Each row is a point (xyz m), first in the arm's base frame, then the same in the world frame.
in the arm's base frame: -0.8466 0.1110 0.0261
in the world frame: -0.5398 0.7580 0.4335
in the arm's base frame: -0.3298 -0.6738 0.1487
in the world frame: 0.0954 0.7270 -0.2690
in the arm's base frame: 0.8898 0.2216 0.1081
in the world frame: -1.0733 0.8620 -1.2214
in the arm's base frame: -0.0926 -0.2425 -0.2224
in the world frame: -0.4439 0.4467 -0.3721
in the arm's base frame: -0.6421 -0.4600 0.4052
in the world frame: 0.0205 1.0196 0.0741
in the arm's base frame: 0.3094 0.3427 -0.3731
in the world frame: -1.1300 0.4127 -0.6066
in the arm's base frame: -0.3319 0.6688 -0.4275
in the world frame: -1.2855 0.4217 0.0979
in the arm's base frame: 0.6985 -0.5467 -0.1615
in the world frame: -0.3462 0.4485 -1.2163
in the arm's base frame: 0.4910 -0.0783 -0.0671
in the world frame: -0.7197 0.6316 -0.9026
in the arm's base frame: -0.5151 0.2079 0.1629
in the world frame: -0.6908 0.9114 0.1307
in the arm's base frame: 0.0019 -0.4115 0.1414
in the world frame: -0.2396 0.7710 -0.5235
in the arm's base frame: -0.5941 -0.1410 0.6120
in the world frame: -0.2555 1.2844 0.0978
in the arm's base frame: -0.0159 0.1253 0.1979
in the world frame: -0.7335 0.9304 -0.3743
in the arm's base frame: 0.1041 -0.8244 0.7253
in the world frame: 0.2354 1.2640 -0.7542
